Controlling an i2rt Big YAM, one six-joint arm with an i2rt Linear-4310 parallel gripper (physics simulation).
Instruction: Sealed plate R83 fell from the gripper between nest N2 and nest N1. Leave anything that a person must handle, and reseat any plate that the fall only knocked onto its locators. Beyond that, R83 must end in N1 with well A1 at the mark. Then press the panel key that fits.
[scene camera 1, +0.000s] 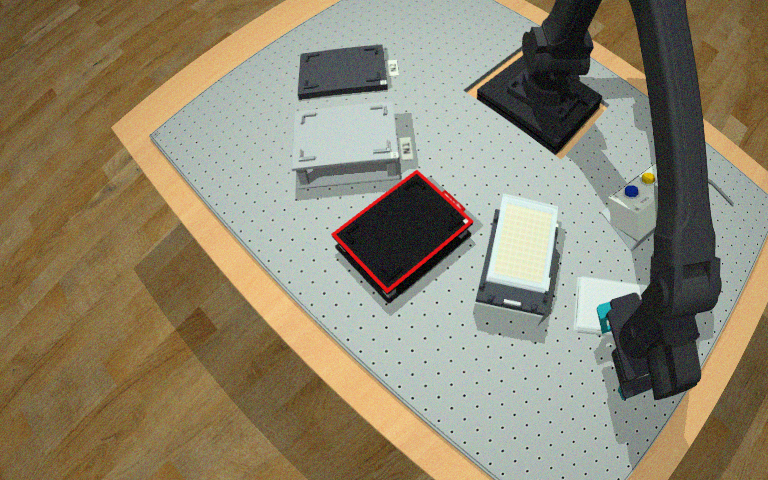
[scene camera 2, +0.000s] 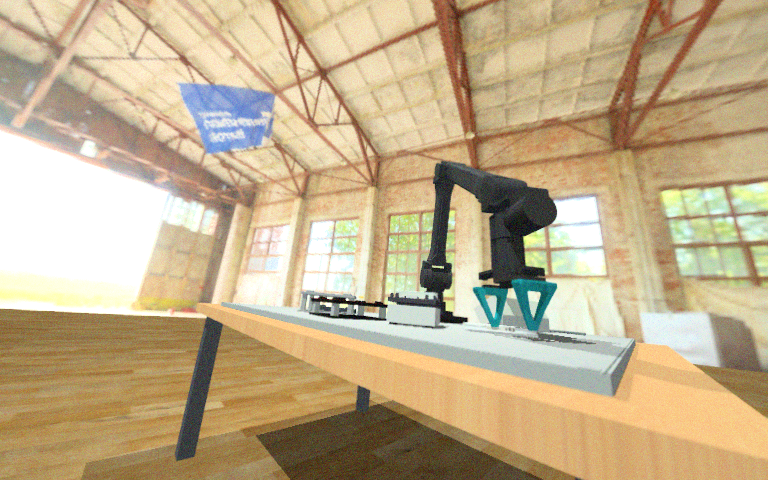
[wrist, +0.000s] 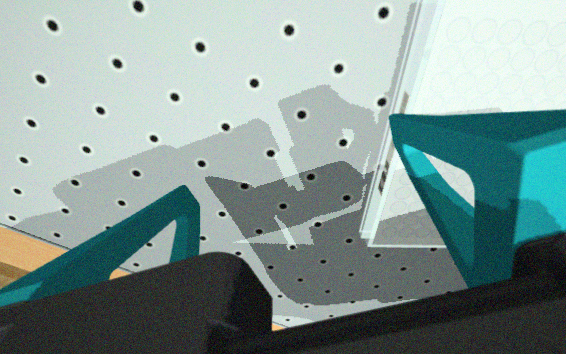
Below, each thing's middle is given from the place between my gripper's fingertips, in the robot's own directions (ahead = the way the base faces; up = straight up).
Now: hand 7 cm past the clear plate (scene camera 1: 590, 292), 5 cm to the left of it and 1 cm above it. The rest, counted from my hand: black plate with red outline (scene camera 1: 403, 228): 4 cm ahead, 37 cm to the right, 2 cm above.
